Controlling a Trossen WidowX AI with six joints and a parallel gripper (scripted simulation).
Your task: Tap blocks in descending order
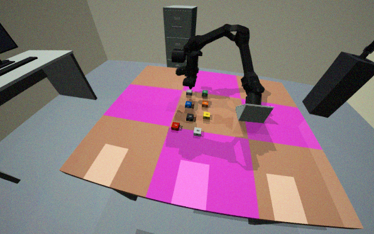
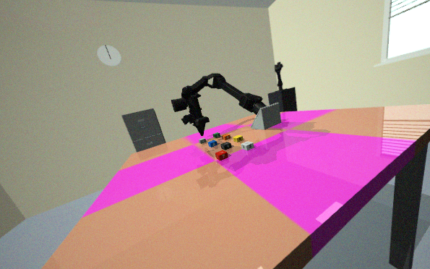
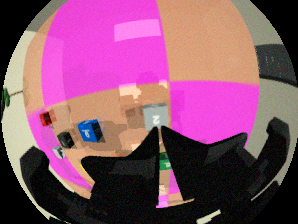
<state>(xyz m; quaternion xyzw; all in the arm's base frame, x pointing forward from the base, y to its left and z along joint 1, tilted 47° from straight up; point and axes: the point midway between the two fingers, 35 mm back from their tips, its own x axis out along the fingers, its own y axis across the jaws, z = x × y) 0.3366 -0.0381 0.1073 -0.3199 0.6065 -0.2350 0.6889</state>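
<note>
Right now the grey block is 30 mm below my gripper tip and 10 mm ahead of it. Round my gripper tip: green block: 90 mm behind, 30 mm below, 20 mm to the right; then orange block: 100 mm behind, 80 mm to the left, 30 mm below; then blue block: 110 mm to the left, 30 mm below, 20 mm behind.
</note>
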